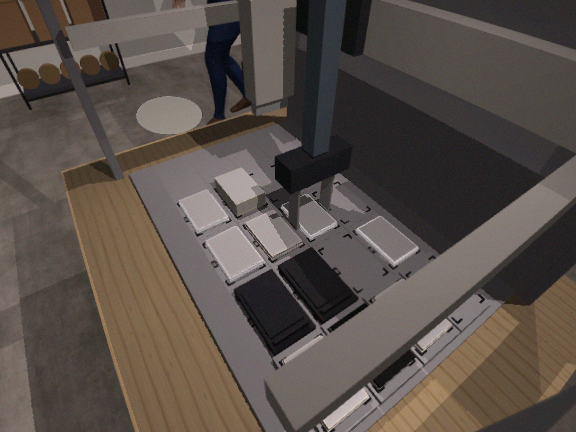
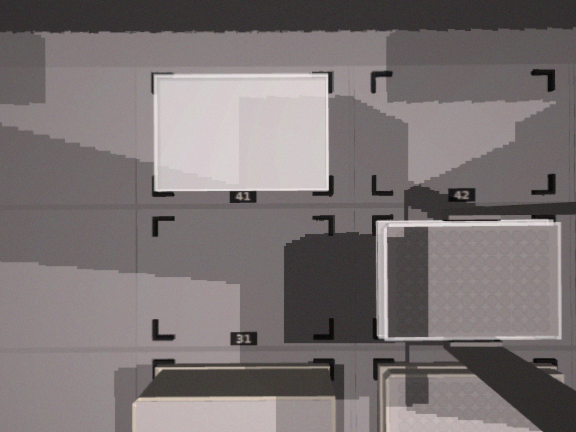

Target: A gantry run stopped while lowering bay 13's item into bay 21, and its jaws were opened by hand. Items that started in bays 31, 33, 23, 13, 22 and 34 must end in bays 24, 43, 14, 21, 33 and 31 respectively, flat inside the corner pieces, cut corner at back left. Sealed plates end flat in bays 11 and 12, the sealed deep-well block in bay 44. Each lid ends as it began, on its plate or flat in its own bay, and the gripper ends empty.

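Frame: origin at the robot's base, x left, y back, z up, level; metres.
Where they show: gripper, fingertip midpoint: (image 1: 309,216) (image 2: 467,278); robot's base at its link origin: (image 1: 178,204).
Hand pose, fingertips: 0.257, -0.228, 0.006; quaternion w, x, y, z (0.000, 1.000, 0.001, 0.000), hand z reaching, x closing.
Observation:
Things, the pixels of their top centre, and the offset from my fingertips, as dx, dy, dz.
- white-rimmed well plate at its top centre: (image 2: 473,281) (image 1: 308,213) -0.001, +0.001, +0.010
- tall cream block at its top centre: (image 1: 239,184) -0.107, +0.164, +0.036
- cream well plate at its top centre: (image 1: 272,231) -0.107, +0.000, +0.008
- flat white item at its top centre: (image 2: 241,132) +0.107, +0.164, +0.002
- white-rimmed plate at its top centre: (image 1: 387,237) +0.107, -0.164, +0.008
My gripper (image 1: 311,212) (image 2: 474,281) is low over bay 32, its jaws shut on the long sides of a white-rimmed well plate (image 1: 315,220) (image 2: 490,280). The plate is level, at or very near deck height, square to the bay's corner pieces. A tall cream block (image 1: 239,185) (image 2: 230,417) stands in bay 21. A cream well plate (image 1: 270,232) (image 2: 450,390) sits in bay 22. A flat white item (image 2: 200,130) lies in bay 41. Two white-topped plates (image 1: 202,210) (image 1: 234,252) sit in bays 11 and 12. Black items (image 1: 272,310) (image 1: 317,285) sit in bays 13 and 23.
A white-rimmed plate (image 1: 387,240) sits in bay 43. Bays 31 and 42 show their corner pieces. The front frame beam (image 1: 425,295) hides parts of the nearer items, including a white one (image 1: 345,410) and a black one (image 1: 395,369). A post (image 1: 85,95) stands at the left.

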